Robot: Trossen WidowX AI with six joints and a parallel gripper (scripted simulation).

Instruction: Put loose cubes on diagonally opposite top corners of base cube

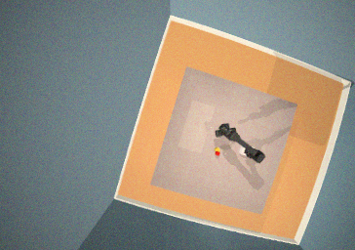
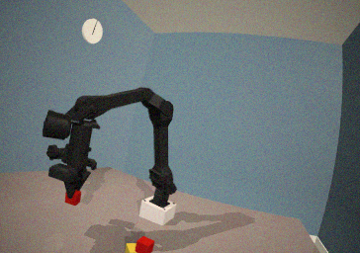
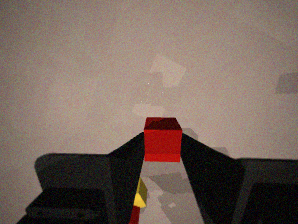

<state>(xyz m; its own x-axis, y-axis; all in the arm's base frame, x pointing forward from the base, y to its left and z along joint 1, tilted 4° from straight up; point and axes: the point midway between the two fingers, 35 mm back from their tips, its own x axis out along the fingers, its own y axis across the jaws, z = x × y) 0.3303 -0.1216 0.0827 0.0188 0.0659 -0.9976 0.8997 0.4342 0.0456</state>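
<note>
My gripper tip is 40 mm past the yellow base cube, 200 mm to the right of it and 100 mm above it.
</note>
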